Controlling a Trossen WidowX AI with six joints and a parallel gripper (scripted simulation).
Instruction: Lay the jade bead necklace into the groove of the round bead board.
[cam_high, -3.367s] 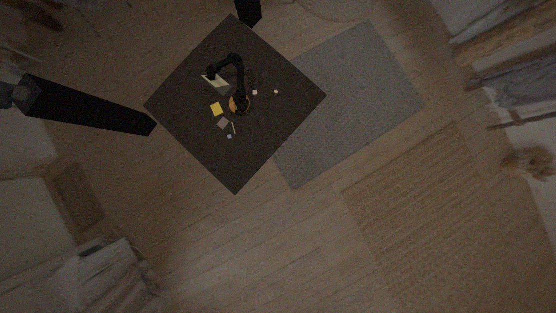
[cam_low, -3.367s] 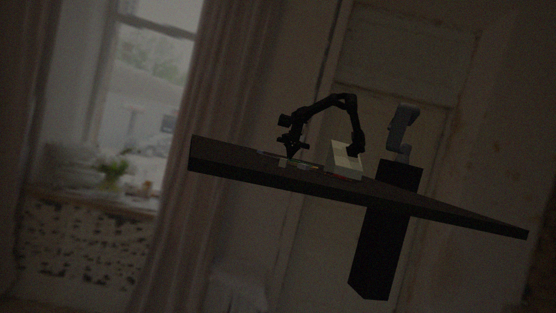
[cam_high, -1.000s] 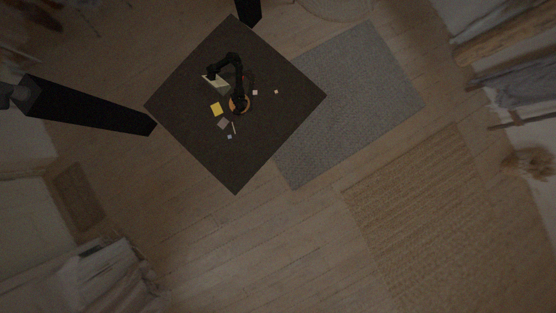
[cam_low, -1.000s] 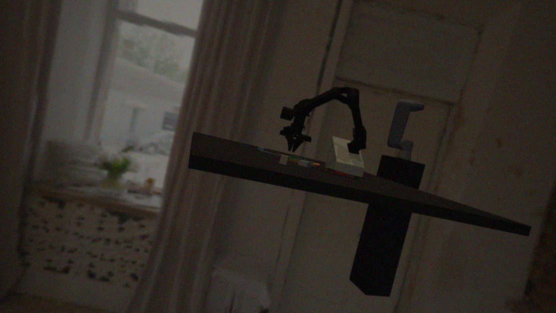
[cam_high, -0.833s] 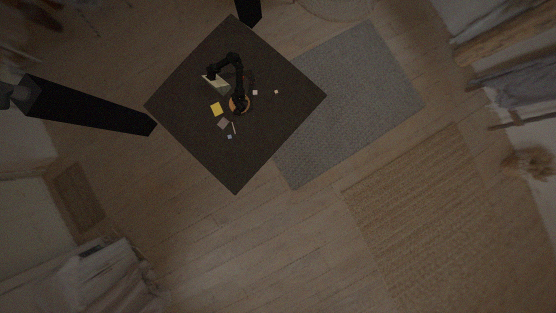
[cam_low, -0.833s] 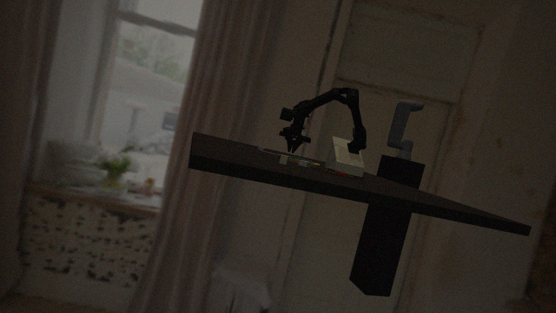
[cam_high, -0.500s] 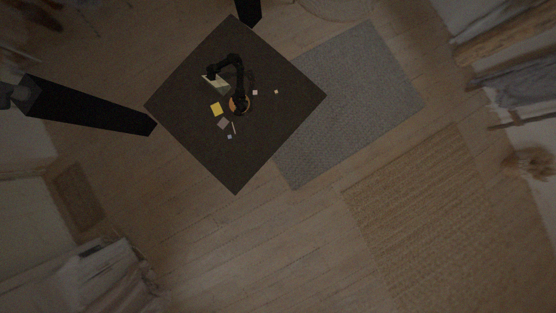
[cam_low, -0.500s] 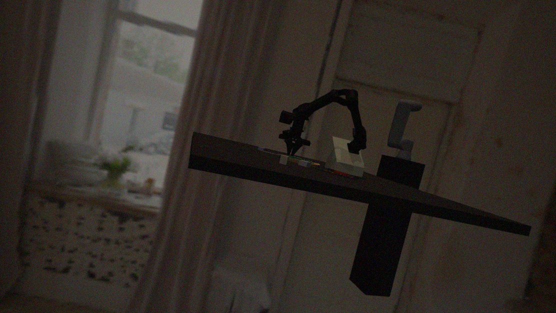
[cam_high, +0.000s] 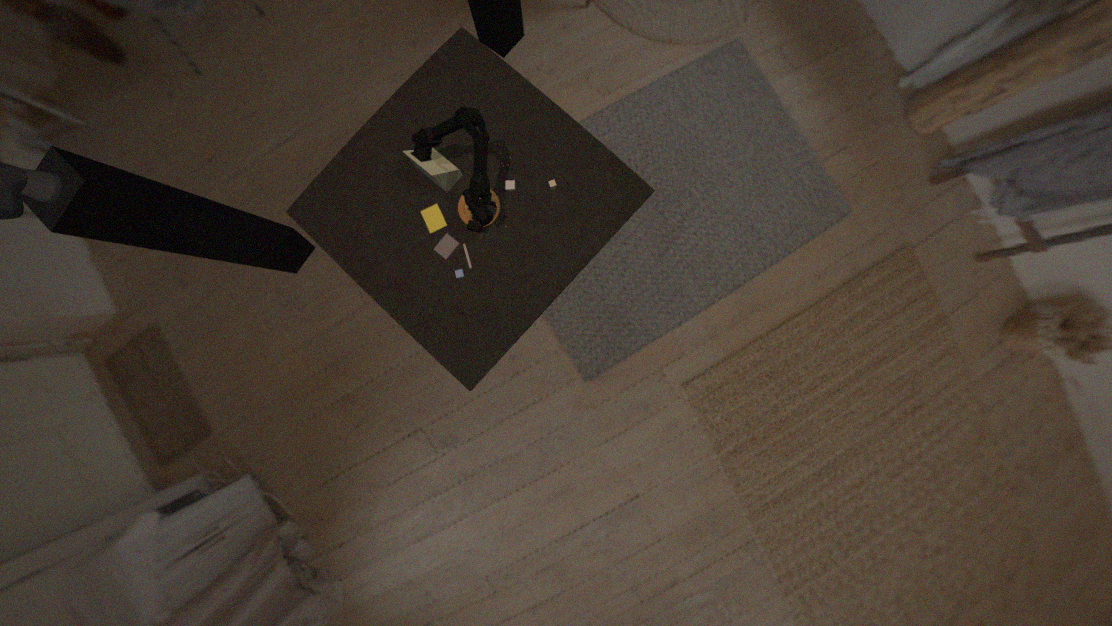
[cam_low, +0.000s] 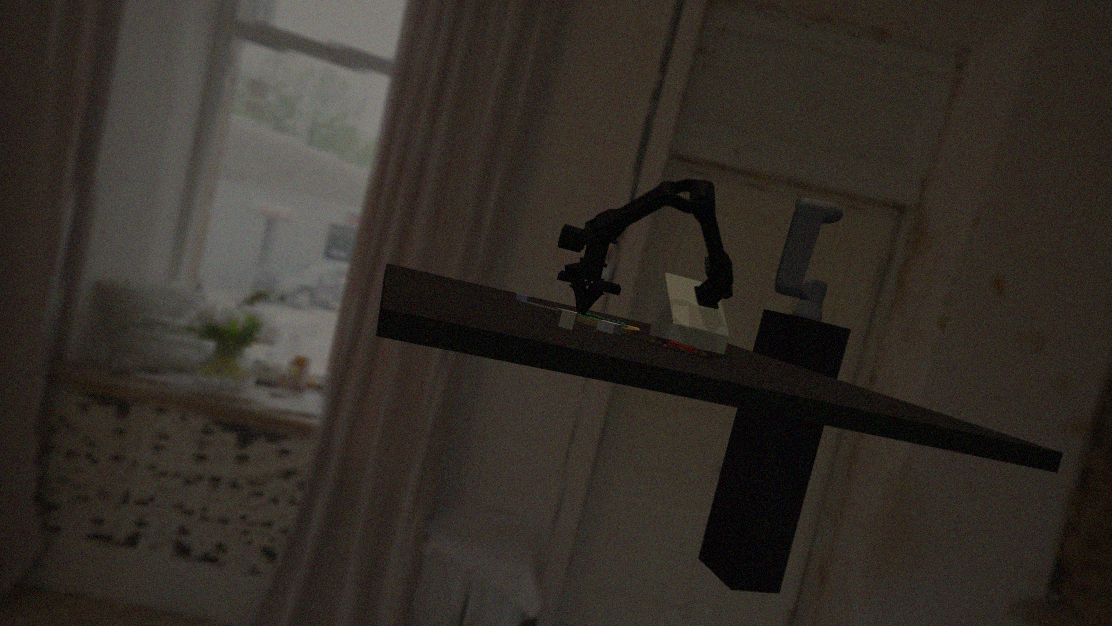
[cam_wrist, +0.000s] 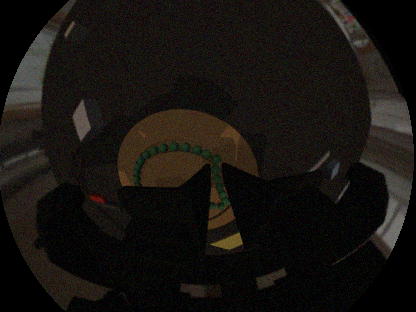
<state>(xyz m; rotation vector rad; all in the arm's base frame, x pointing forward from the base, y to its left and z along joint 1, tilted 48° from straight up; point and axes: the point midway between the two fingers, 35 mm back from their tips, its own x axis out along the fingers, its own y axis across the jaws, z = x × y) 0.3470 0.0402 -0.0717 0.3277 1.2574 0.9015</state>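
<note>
Right now the round bead board is 5 cm behind my gripper tip, 2 cm to the left of it and 1 cm below it. Also, from my gripper tip: white stick: 19 cm to the right, 5 cm ahead, 1 cm below; grey-white block: 19 cm to the left; grey square: 22 cm to the right, 6 cm behind, 1 cm below.
</note>
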